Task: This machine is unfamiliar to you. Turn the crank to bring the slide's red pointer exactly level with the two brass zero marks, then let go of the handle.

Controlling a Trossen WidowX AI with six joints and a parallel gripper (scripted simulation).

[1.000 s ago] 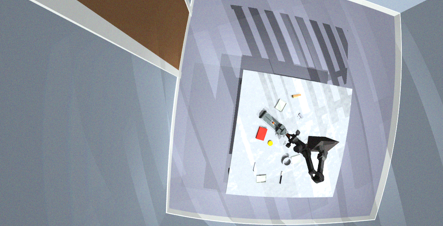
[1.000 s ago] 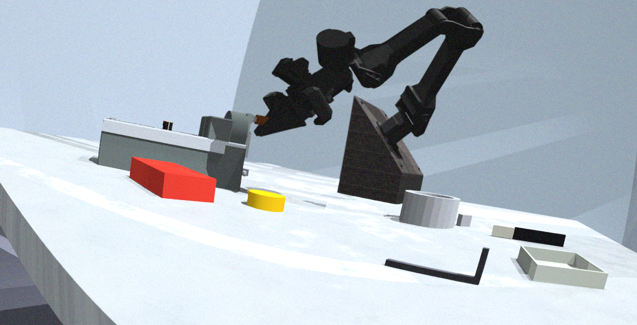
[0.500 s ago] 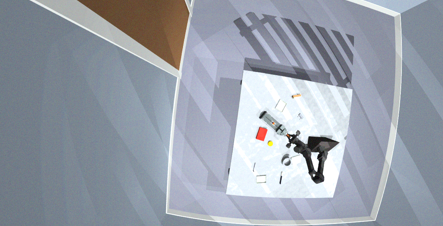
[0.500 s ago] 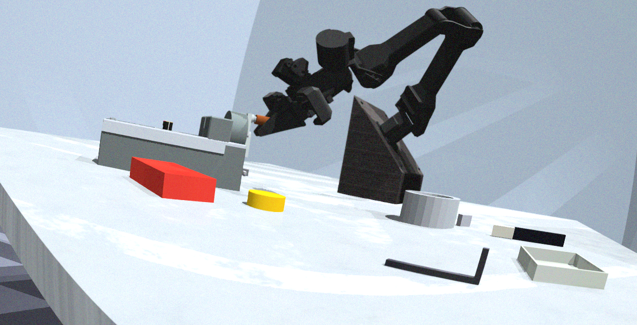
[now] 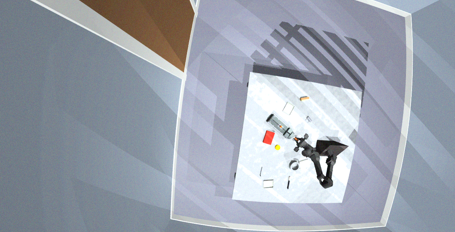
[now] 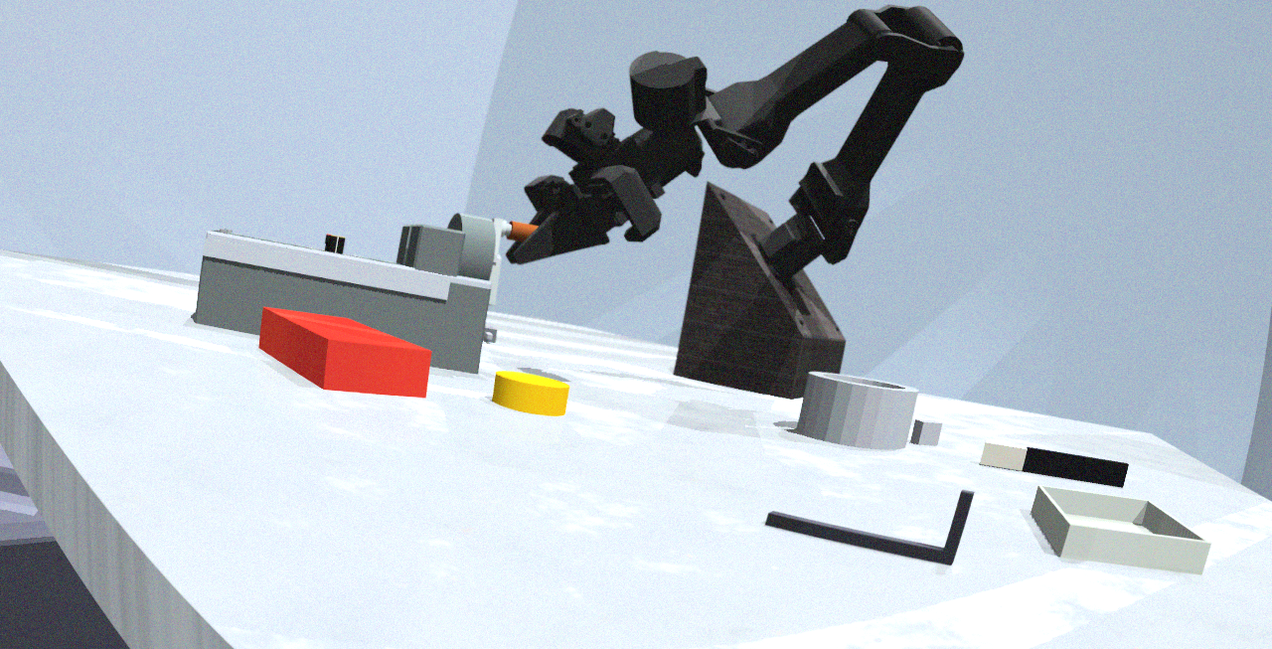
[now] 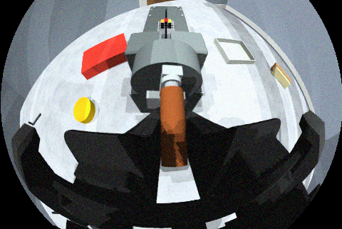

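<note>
The brown handle is 20 mm behind my gripper tip, 10 mm to the left of it and 20 mm above it. Also, from my gripper tip: yellow disc 100 mm ahead, 140 mm to the left, 90 mm below; red pointer 150 mm ahead, 70 mm to the right, 10 mm below; black L-shaped bar 190 mm ahead, 430 mm to the left, 80 mm below.
</note>
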